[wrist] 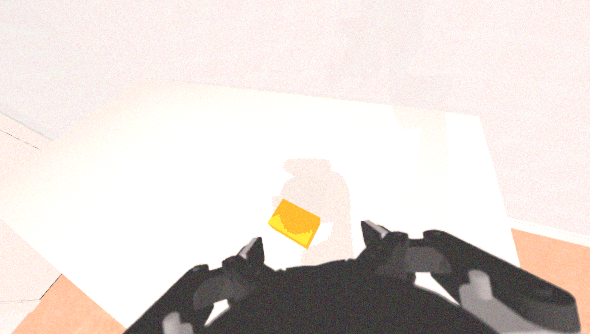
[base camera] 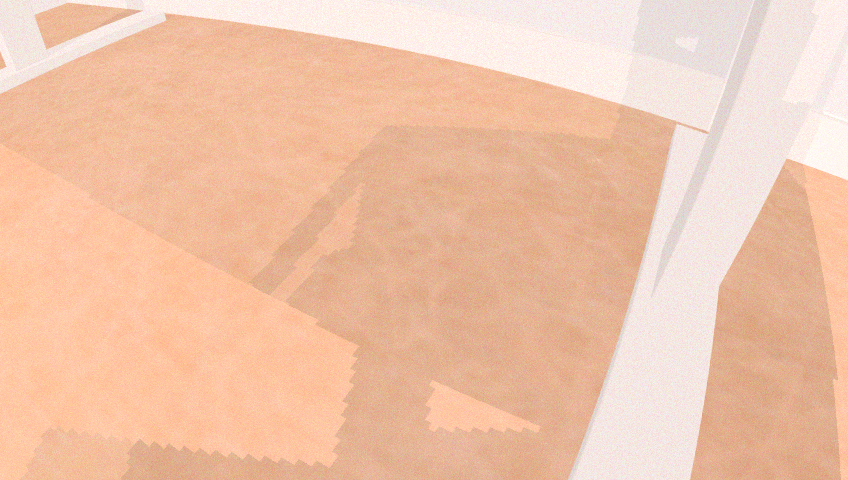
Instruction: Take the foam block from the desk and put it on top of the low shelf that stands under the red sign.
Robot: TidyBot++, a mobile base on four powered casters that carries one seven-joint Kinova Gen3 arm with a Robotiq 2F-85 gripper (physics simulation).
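Frame: origin at the arm's base, x ahead, y right, z down, level; metres.
Where they show: gripper, fingertip midpoint: (wrist: 312, 240).
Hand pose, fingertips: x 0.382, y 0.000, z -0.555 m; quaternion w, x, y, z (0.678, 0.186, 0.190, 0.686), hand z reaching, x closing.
After its pixels a point has its place.
The foam block (wrist: 294, 223) {x 0.454, y -0.030, z -0.368 m}, a small yellow-orange box, lies on the white desk (wrist: 175, 150) {x 0.772, y -0.403, z -0.323 m} in the wrist view, turned at an angle. My gripper (wrist: 312, 240) {x 0.382, y 0.000, z -0.555 m} is open, its two black fingers wide apart at the lower part of the wrist view. The block shows between and beyond the fingertips, nearer the left one, and does not touch them. The gripper's shadow falls on the desk around the block. The low shelf and the red sign do not show in either view.
A pale wall (wrist: 300, 40) {x 0.990, y 0.074, z -0.488 m} rises behind the desk's far edge. In the base camera view a white leg (base camera: 660, 356) stands close at the right on the orange-brown floor (base camera: 238, 118) {x 0.751, y -0.271, z 0.397 m}. A white frame (base camera: 83, 50) {x 1.080, y -0.758, z 0.385 m} stands at the far left.
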